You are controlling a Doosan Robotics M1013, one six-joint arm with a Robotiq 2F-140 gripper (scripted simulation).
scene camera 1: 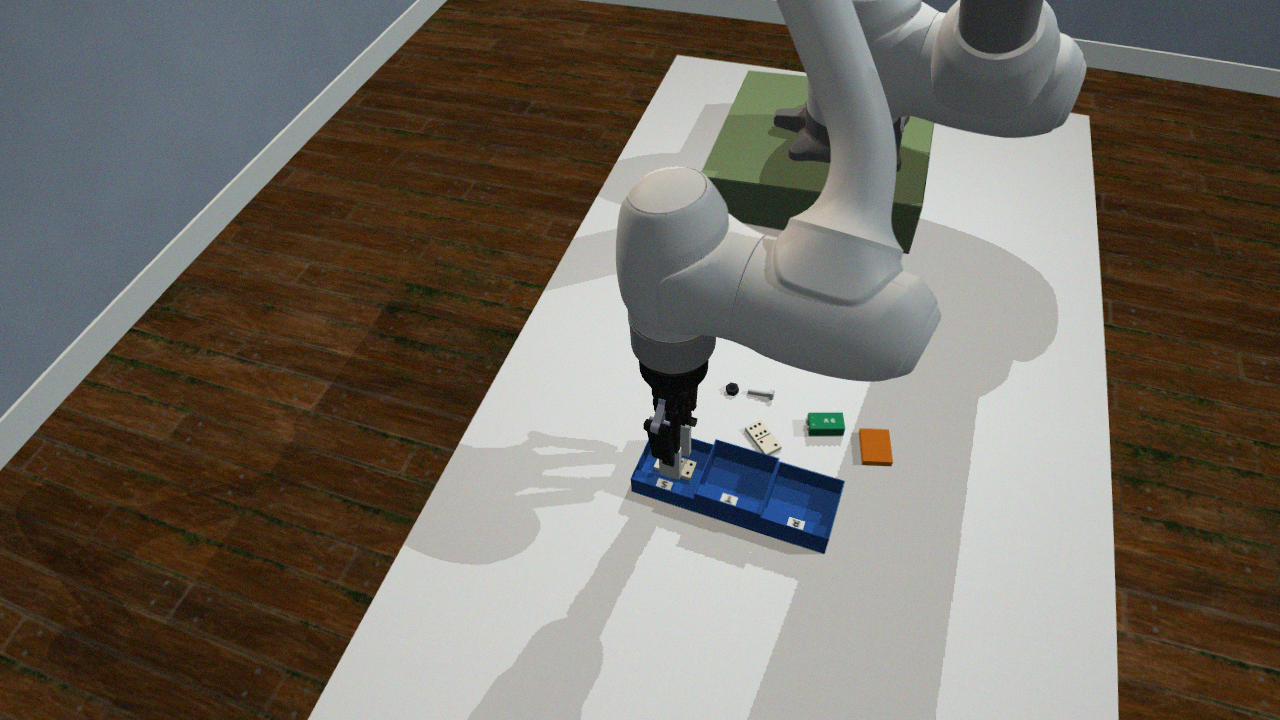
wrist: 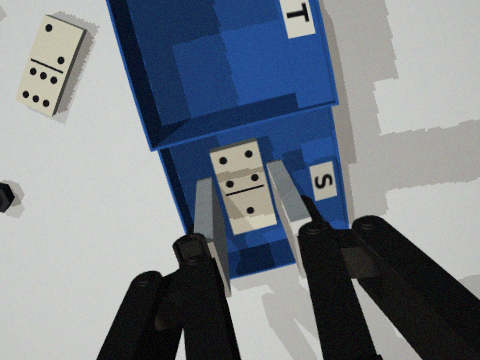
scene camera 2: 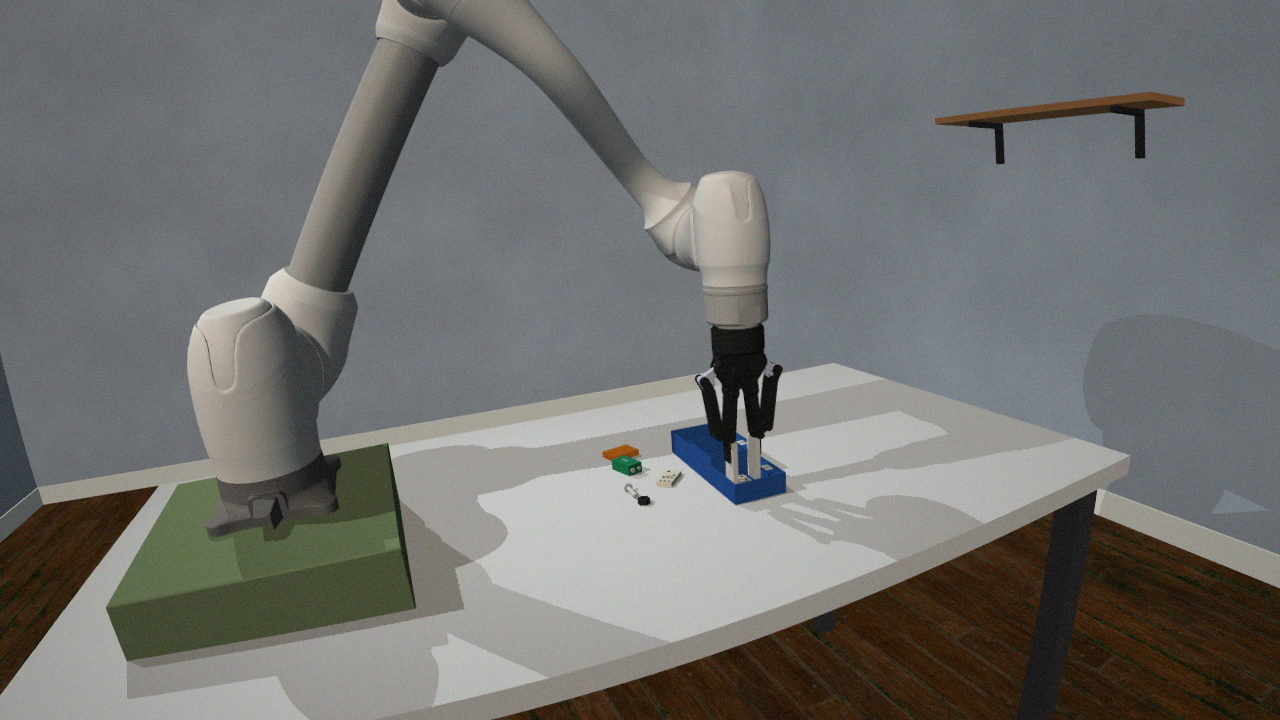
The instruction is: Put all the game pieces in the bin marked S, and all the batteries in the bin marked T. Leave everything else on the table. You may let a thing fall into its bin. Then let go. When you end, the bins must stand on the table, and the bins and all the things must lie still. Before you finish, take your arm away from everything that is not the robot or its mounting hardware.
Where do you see a cream domino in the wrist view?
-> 57, 43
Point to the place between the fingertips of my gripper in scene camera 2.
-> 743, 479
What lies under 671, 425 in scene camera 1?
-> My gripper.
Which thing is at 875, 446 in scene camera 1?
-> An orange block.
